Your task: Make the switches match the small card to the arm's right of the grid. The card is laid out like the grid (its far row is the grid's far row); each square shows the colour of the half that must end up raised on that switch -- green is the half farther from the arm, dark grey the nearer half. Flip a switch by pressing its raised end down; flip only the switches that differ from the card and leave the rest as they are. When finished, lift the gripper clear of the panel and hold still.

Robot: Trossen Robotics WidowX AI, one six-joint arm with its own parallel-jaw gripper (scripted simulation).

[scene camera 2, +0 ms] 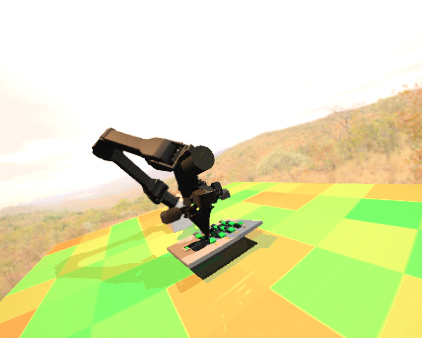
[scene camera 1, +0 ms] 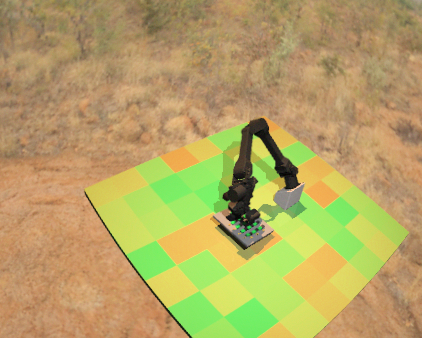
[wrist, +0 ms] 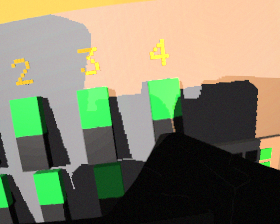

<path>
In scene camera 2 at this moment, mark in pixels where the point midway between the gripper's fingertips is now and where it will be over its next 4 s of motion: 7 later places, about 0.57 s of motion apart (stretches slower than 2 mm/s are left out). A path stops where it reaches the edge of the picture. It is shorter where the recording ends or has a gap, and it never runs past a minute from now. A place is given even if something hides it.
My gripper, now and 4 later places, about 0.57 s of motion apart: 207,236; 208,236; 208,237; 203,217; 209,206
</path>
